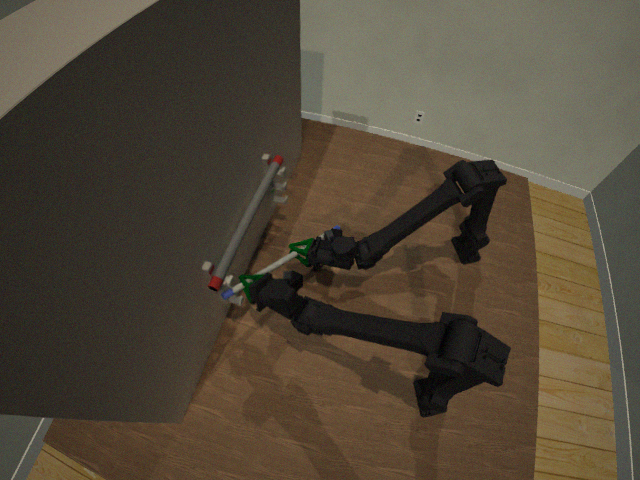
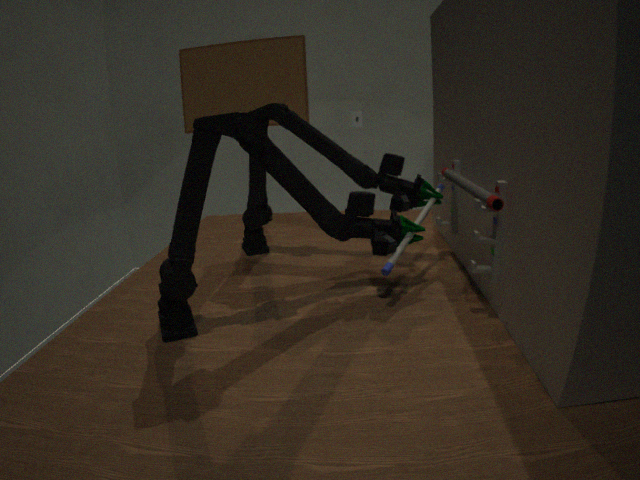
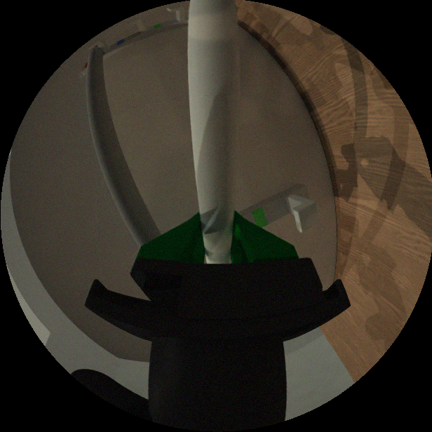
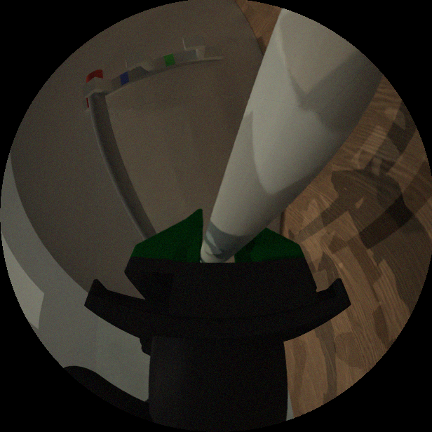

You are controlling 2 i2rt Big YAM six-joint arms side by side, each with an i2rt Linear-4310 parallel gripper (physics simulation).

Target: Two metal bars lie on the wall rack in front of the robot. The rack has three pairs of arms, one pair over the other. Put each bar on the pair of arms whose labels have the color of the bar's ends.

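Seen in the pictures: left gripper, fingertip midpoint: point(image 1: 240, 278) point(image 2: 442, 200); right gripper, fingertip midpoint: point(image 1: 289, 248) point(image 2: 424, 233); left arm's base, link origin: point(image 1: 429, 396) point(image 2: 255, 249); right arm's base, link origin: point(image 1: 465, 250) point(image 2: 178, 327).
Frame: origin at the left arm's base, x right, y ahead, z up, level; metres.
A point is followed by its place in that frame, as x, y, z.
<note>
A grey bar with red ends point(image 1: 246, 219) @(0.548, 0.495, 0.296) point(image 2: 471, 189) @(0.651, 0.436, 0.287) point(image 3: 112, 165) point(image 4: 116, 165) lies on the rack's top pair of arms, which has red labels. A white bar with blue ends point(image 1: 275, 265) @(0.446, 0.429, 0.187) point(image 2: 424, 210) @(0.450, 0.432, 0.188) point(image 3: 212, 100) point(image 4: 300, 110) is held in the air, slanted to the wall. My left gripper point(image 1: 247, 285) @(0.408, 0.534, 0.202) point(image 2: 433, 196) @(0.408, 0.534, 0.202) point(image 3: 217, 214) is shut on it near the blue end close to the rack. My right gripper point(image 1: 299, 252) @(0.524, 0.380, 0.143) point(image 2: 416, 230) @(0.524, 0.380, 0.143) point(image 4: 216, 214) is shut on it farther from the wall; its other end hangs lower. Whether the near end touches the rack is unclear.
The wall rack point(image 2: 496, 227) @(0.772, 0.410, 0.220) point(image 3: 277, 206) has blue labels point(image 4: 124, 78) at the middle pair and green labels point(image 3: 259, 217) point(image 4: 169, 60) at the bottom pair. Its arms stick out from the grey wall panel point(image 1: 170, 206) @(0.403, 0.608, 0.572) point(image 2: 537, 155) @(0.909, 0.367, 0.403). Wooden floor point(image 2: 310, 392) @(0.851, -0.089, 0.000) lies below.
</note>
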